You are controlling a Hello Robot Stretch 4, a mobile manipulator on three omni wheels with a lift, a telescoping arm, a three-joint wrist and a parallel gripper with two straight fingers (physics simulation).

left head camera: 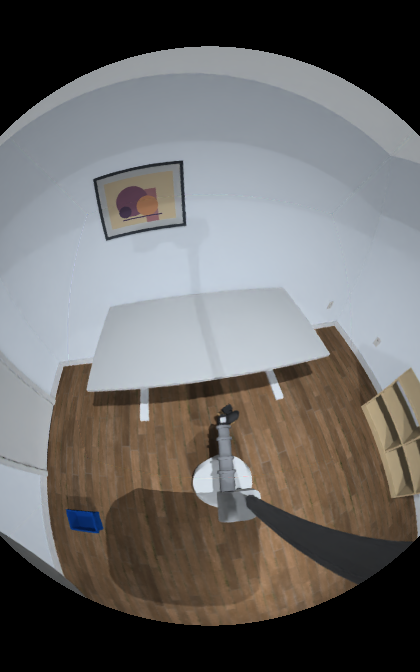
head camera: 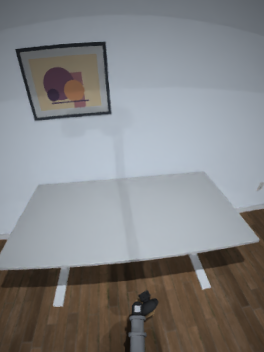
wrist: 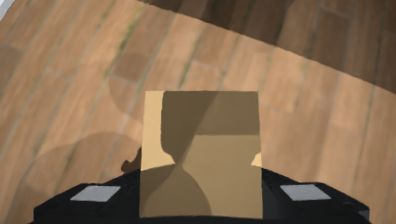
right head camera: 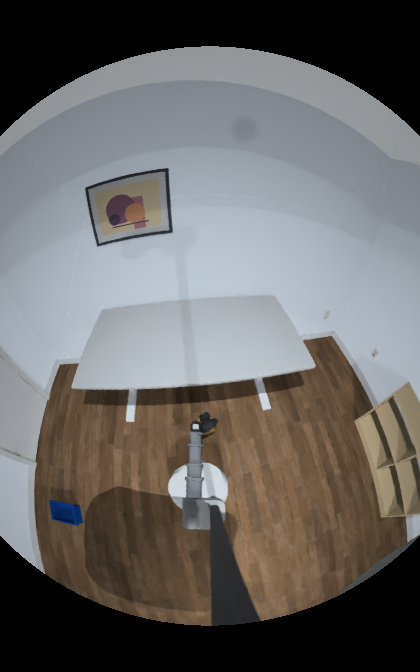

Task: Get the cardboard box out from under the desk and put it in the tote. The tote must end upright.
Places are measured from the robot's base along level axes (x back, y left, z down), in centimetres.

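Where they show: gripper, fingertip midpoint: (wrist: 201, 180).
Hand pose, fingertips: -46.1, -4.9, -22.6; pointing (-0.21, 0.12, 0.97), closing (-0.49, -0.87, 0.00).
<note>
Each offset is from my fingertips to the centre of the thing, as dx, dy, dz. Level surfaces: height alone.
The cardboard box {-0.4, +0.2, -0.4} (wrist: 220, 165) is tan and sits between the two dark fingers in the wrist view. My gripper (head camera: 145, 304) (left head camera: 228, 415) (right head camera: 206, 424) (wrist: 201, 180) is shut on it, in front of the desk's front edge and over the wooden floor. In the head views the box is mostly hidden by the gripper. The white desk {dz -46.7} (head camera: 165, 215) (left head camera: 260, 330) (right head camera: 240, 335) stands against the wall. The blue tote {+101.3, +119.2, +19.3} (left head camera: 84, 521) (right head camera: 66, 512) stands upright on the floor at the lower left, well away from the gripper.
Two white desk feet (head camera: 60, 287) (head camera: 201, 272) stick out toward the robot, left and right of the arm. A tan shelf unit (left head camera: 377, 436) (right head camera: 369, 452) stands at the right wall. The round white base (left head camera: 202, 482) (right head camera: 177, 485) stands between desk and camera, with the tote to its left.
</note>
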